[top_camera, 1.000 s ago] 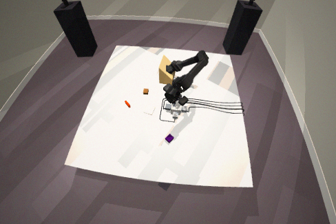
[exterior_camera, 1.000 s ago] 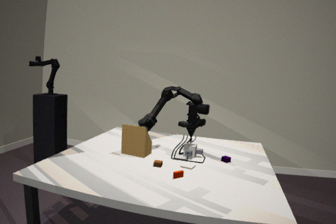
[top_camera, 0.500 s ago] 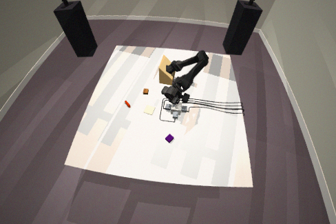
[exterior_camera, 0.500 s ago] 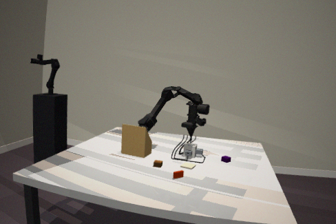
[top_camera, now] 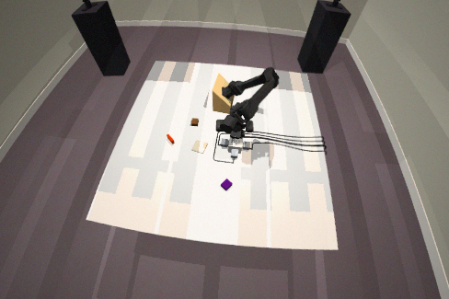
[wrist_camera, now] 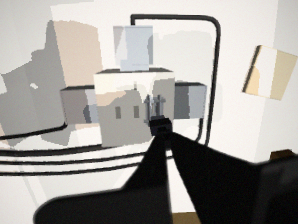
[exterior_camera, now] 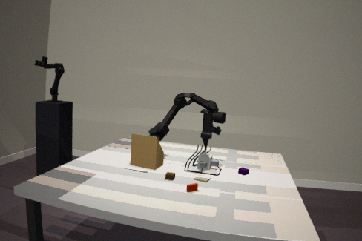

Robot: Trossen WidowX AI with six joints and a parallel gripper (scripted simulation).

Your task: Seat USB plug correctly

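My gripper tip is 2 cm above the USB plug. The rest, counted from my gripper tip: cream card 19 cm to the right, 13 cm below; purple block 24 cm ahead, 12 cm below, 4 cm to the right; brown block 23 cm to the right, 17 cm behind, 12 cm below.
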